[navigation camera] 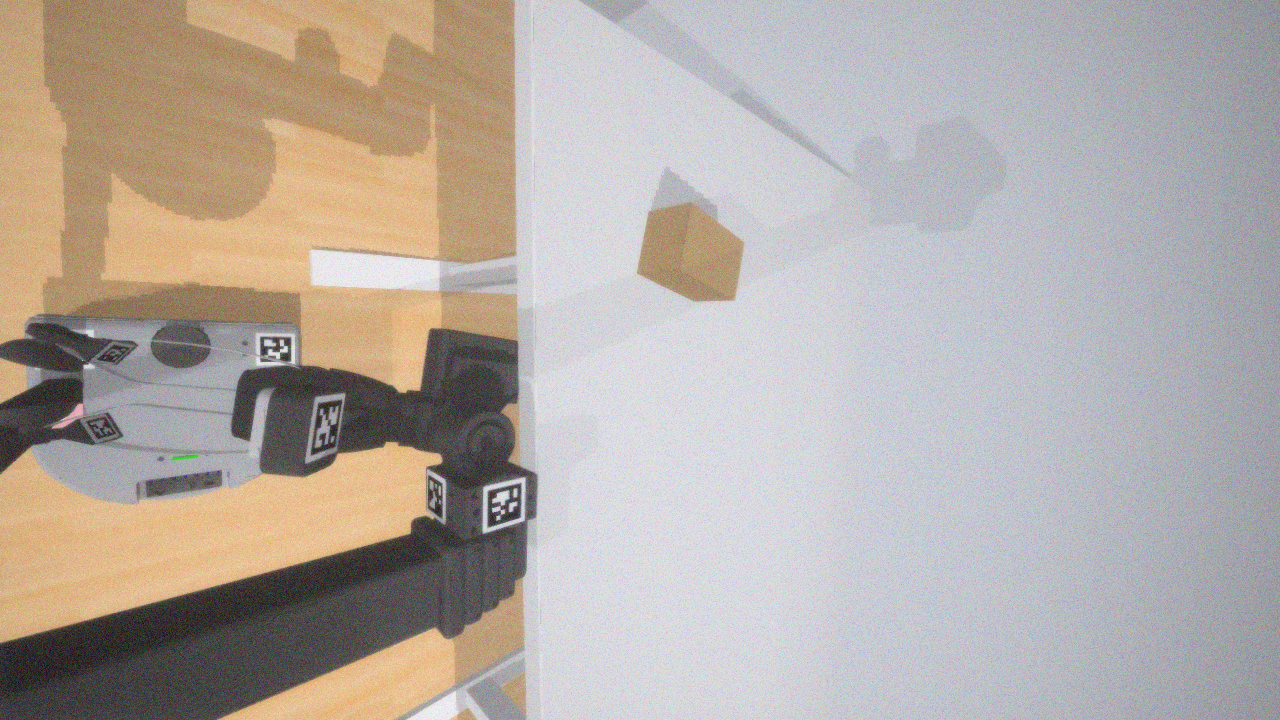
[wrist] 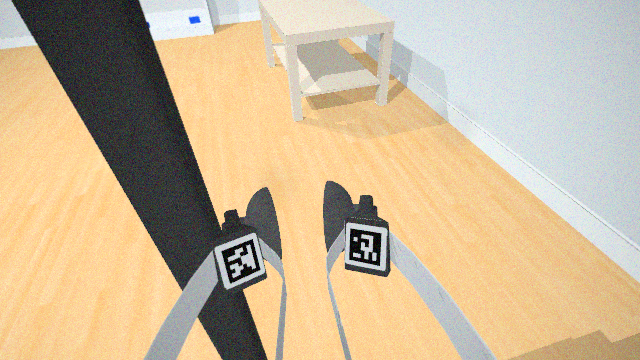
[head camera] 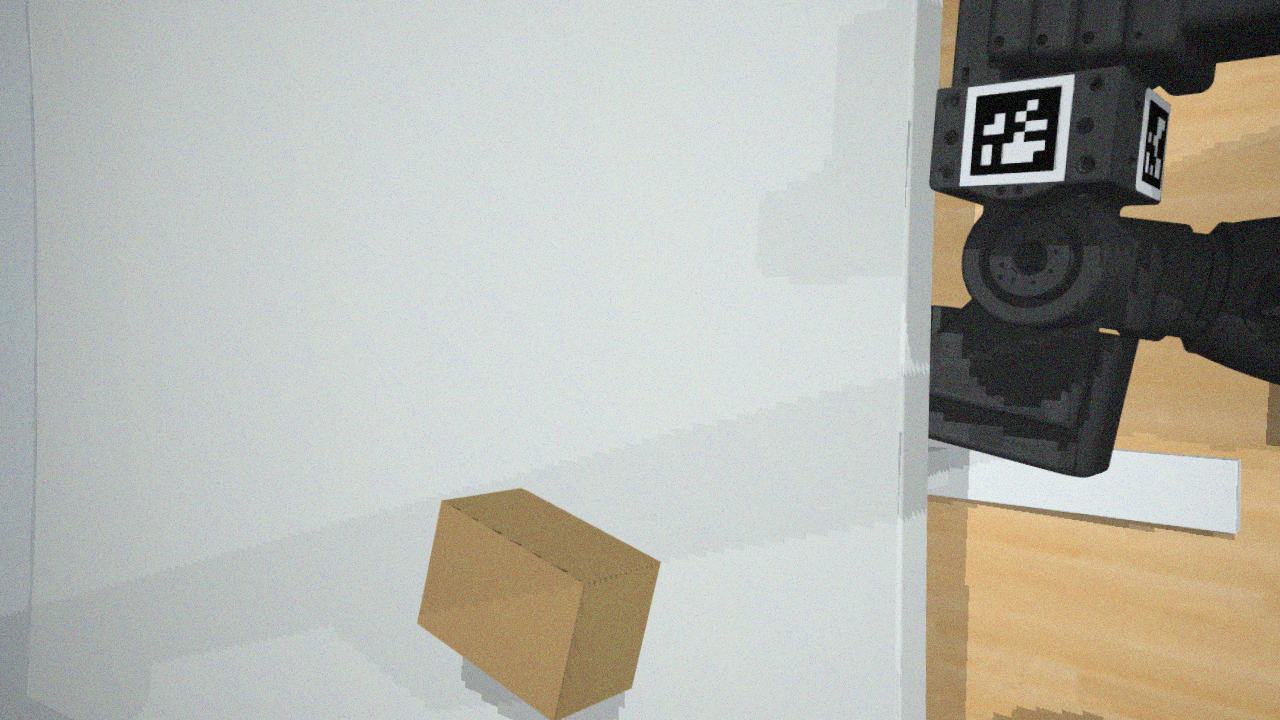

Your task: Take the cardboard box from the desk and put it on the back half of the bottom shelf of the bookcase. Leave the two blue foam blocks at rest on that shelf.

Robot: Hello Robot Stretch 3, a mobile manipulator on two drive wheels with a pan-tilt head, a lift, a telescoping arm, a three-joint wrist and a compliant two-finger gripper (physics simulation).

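Seen in the pictures: robot's base, origin of its link: (navigation camera: 181, 344).
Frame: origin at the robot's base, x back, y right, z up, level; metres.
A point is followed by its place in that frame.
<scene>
The cardboard box (head camera: 501, 595) @(x -0.126, y 0.340, z 1.000 m) (navigation camera: 693, 255) @(x -0.126, y 0.311, z 1.001 m) stands on the white desk (head camera: 402, 250) @(x 0.024, y 0.482, z 0.951 m) (navigation camera: 716, 465) @(x 0.095, y 0.441, z 0.951 m), turned at an angle to the desk's edge. My gripper (navigation camera: 31, 380) (wrist: 300, 209) @(x -0.011, y -0.090, z 0.750 m) is beside the desk, over the robot's base, and points away from the box. Its fingers stand apart with floor showing between them; it is open and empty. In the wrist view, two small blue shapes, one (wrist: 194, 20) fully visible and the other partly hidden by the dark mast, show on a distant white unit (wrist: 175, 31). They are too small to identify surely as the foam blocks on the bookcase shelf.
A pale side table (wrist: 330, 20) with a lower shelf stands by the right wall (wrist: 525, 100) in the wrist view. The dark arm (navigation camera: 268, 608) @(x 0.081, y 0.025, z 0.975 m) runs up to the desk's edge. A white desk foot (head camera: 1163, 492) (navigation camera: 375, 268) lies on the wooden floor.
</scene>
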